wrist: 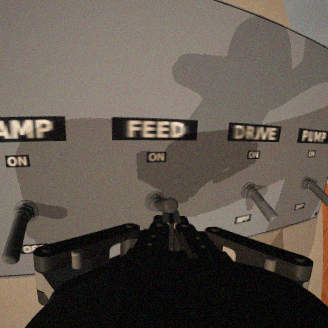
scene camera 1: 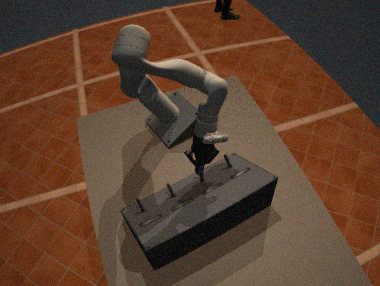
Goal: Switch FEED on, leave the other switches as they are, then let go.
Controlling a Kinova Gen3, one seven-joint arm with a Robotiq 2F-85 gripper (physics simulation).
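Places are measured from the arm's base along level axes (x ahead, y left, z up), in metres.
Where they show: gripper, fingertip midpoint: [wrist: 169, 220] [scene camera 1: 198, 173]; arm's base at its link origin: [scene camera 1: 169, 114].
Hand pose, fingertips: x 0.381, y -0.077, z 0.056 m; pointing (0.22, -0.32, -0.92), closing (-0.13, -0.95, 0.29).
Note:
Each offset is from my fingertips to the top centre of the thing. "*": to the spot under its first point. Level surfaces: height alone.
The FEED lever @(dy +0.005, dx +0.014, dz +0.023 m) [scene camera 1: 201, 176] [wrist: 164, 203] stands out from the grey switch panel [scene camera 1: 220, 199] [wrist: 75, 55]. In the wrist view it is tipped farther toward its ON label @(* dy +0.005, dx +0.059, dz -0.006 m) [wrist: 156, 157] than the neighbouring levers are. My gripper [scene camera 1: 199, 171] [wrist: 169, 220] is shut and empty. Its fingertips are right at the OFF side of the FEED lever's free end, touching or nearly touching it; the exact contact is unclear. The OFF label of FEED is hidden behind the gripper. The FEED name plate @(* dy +0.008, dx +0.083, dz +0.005 m) [wrist: 155, 129] is readable above.
The lever of the partly cut-off AMP plate @(dy +0.125, dx -0.001, dz +0.012 m) [scene camera 1: 227, 161] [wrist: 18, 235], the DRIVE lever @(dy -0.115, dx +0.003, dz +0.012 m) [scene camera 1: 170, 190] [wrist: 261, 203] and the PUMP lever @(dy -0.235, dx +0.005, dz +0.012 m) [scene camera 1: 140, 205] [wrist: 317, 190] lean toward OFF. The box stands on a beige table @(dz -0.118 m) [scene camera 1: 310, 240]. A person's feet [scene camera 1: 230, 16] show at the top.

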